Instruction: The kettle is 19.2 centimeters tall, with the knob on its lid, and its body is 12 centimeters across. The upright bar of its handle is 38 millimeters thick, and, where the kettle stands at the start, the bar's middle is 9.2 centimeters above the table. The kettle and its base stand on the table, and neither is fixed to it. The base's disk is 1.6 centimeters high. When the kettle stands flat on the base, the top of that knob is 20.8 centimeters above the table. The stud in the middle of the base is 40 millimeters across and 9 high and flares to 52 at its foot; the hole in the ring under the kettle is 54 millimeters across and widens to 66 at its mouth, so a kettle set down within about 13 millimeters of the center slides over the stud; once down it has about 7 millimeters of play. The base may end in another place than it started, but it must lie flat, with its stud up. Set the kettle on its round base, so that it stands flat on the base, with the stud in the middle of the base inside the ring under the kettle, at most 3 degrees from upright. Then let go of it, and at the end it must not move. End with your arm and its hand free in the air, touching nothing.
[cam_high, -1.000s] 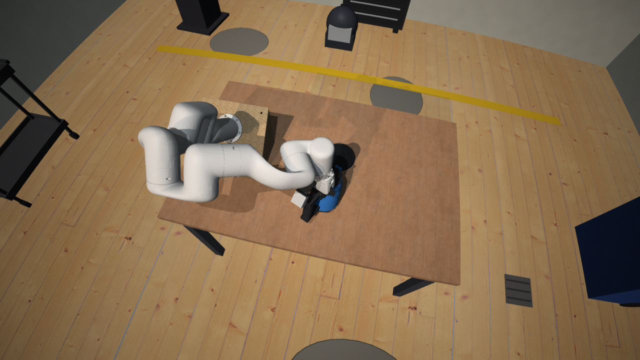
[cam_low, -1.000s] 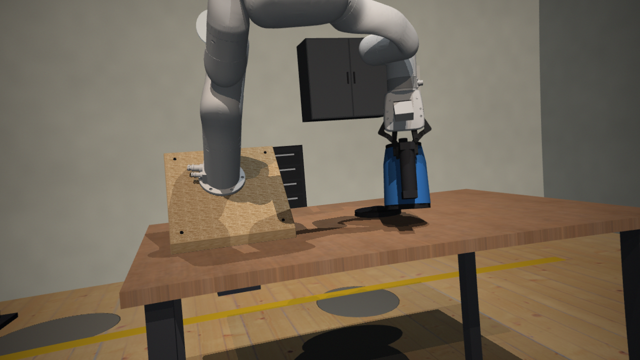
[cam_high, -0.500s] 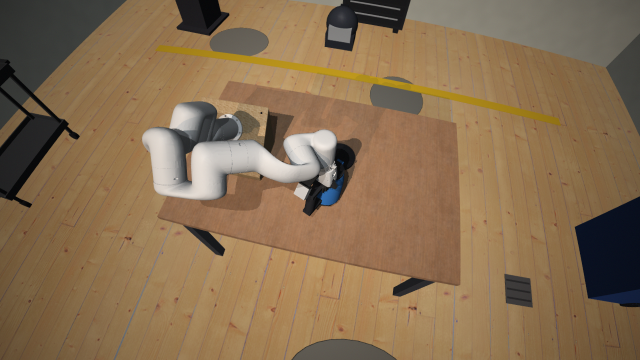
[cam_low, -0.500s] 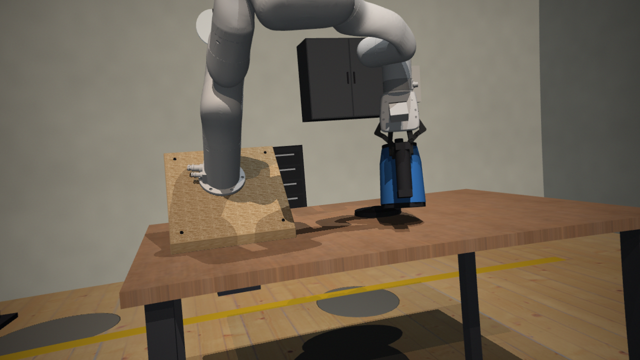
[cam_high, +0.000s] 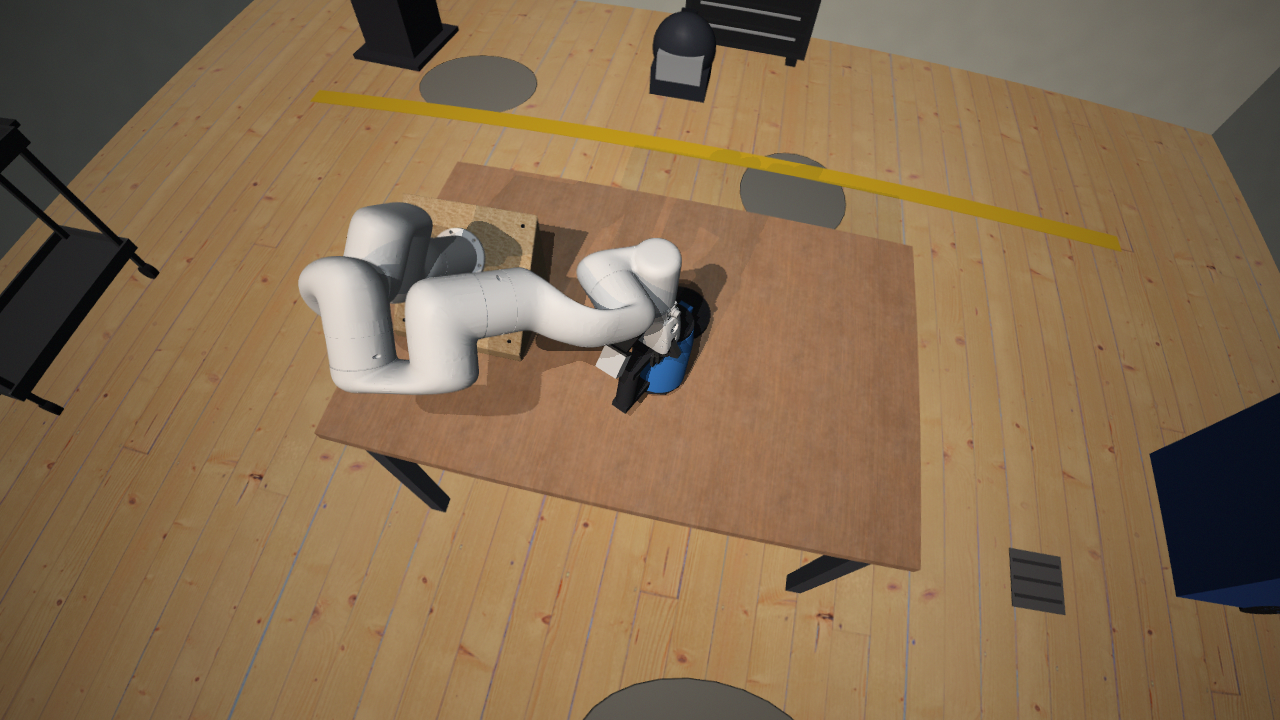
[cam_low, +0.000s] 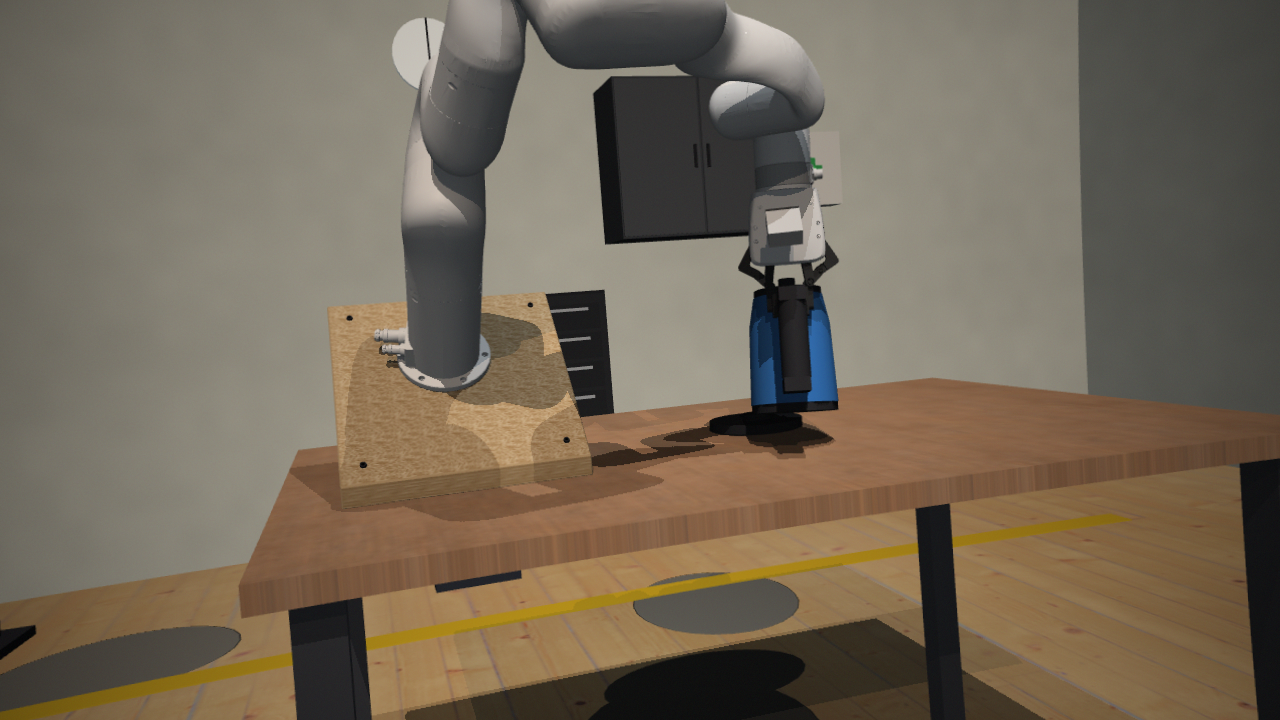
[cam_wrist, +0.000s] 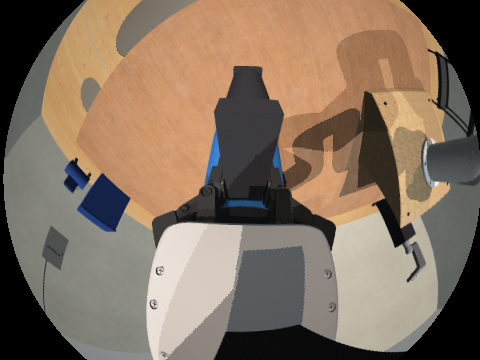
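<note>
Now: the blue kettle 10 mm ahead of my hand, 30 mm to the left of it and 60 mm below it. Also, from my hand: round black base (10 mm ahead, 230 mm to the left, 190 mm below).
</note>
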